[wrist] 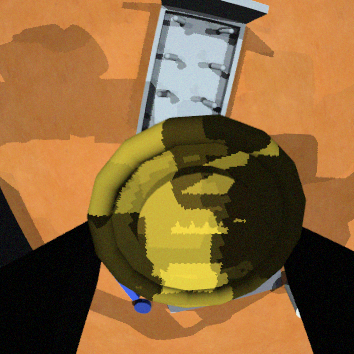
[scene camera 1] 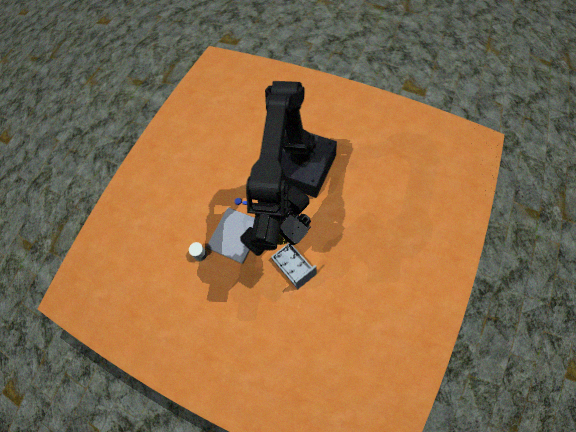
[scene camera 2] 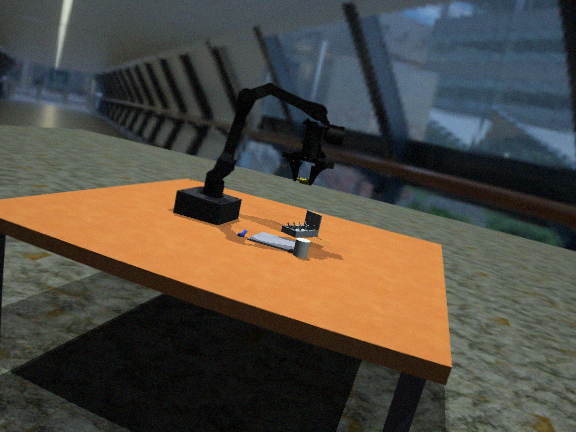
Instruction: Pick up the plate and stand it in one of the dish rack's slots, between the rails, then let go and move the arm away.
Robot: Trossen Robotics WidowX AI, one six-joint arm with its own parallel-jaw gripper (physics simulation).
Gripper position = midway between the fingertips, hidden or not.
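Note:
Grey mat (scene camera 1: 225, 240) in view. Grey dish rack (scene camera 1: 288, 259), (wrist: 193, 58), resting on the table. Yellow plate carried by my gripper (scene camera 1: 278, 232), (wrist: 194, 235), (scene camera 2: 302, 183), clear of everything else.

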